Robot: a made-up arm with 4 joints. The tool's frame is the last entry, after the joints.
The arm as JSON. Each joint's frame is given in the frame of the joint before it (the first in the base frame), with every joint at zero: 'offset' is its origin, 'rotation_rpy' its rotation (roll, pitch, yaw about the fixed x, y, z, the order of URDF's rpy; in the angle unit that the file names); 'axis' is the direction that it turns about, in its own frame. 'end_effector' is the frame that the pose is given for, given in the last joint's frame.
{
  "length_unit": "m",
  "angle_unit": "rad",
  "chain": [
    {
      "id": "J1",
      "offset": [
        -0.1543,
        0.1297,
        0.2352
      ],
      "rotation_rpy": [
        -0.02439,
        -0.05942,
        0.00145
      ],
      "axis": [
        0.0,
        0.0,
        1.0
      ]
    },
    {
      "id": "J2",
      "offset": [
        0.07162,
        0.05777,
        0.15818
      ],
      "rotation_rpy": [
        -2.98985,
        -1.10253,
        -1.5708
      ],
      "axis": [
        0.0,
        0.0,
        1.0
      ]
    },
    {
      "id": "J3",
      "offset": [
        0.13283,
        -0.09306,
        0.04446
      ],
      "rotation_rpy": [
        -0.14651,
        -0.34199,
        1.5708
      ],
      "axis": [
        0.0,
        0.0,
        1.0
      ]
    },
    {
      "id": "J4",
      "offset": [
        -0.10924,
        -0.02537,
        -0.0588
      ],
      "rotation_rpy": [
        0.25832,
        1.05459,
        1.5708
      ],
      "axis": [
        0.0,
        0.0,
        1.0
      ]
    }
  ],
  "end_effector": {
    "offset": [
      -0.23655,
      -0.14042,
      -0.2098
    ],
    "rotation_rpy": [
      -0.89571,
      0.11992,
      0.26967
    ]
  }
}
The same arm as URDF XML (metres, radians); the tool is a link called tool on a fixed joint. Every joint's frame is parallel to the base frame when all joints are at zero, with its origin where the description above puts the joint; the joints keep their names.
<robot name="arm">
<joint name="J1" type="continuous"><parent link="base_link"/><child link="link1"/><origin xyz="-0.1543 0.1297 0.2352"/><axis xyz="-0.059402 0.024301 0.997938"/></joint>
<joint name="J2" type="continuous"><parent link="link1"/><child link="link2"/><origin xyz="0.0621 0.0617 0.1607"/><axis xyz="0.177392 -0.892462 -0.414782"/></joint>
<joint name="J3" type="continuous"><parent link="link2"/><child link="link3"/><origin xyz="0.0923 -0.0839 0.1128"/><axis xyz="0.499104 -0.723306 -0.477204"/></joint>
<joint name="J4" type="continuous"><parent link="link3"/><child link="link4"/><origin xyz="0.0658 0.0757 0.0773"/><axis xyz="0 0 -1"/></joint>
<joint name="tool_fixed" type="fixed"><parent link="link4"/><child link="tool"/><origin xyz="-0.0208 -0.2743 0.2098" rpy="2.2459 -0.1199 1.7612"/></joint>
<link name="base_link"/>
<link name="link1"/>
<link name="link2"/>
<link name="link3"/>
<link name="link4"/>
<link name="tool"/>
</robot>

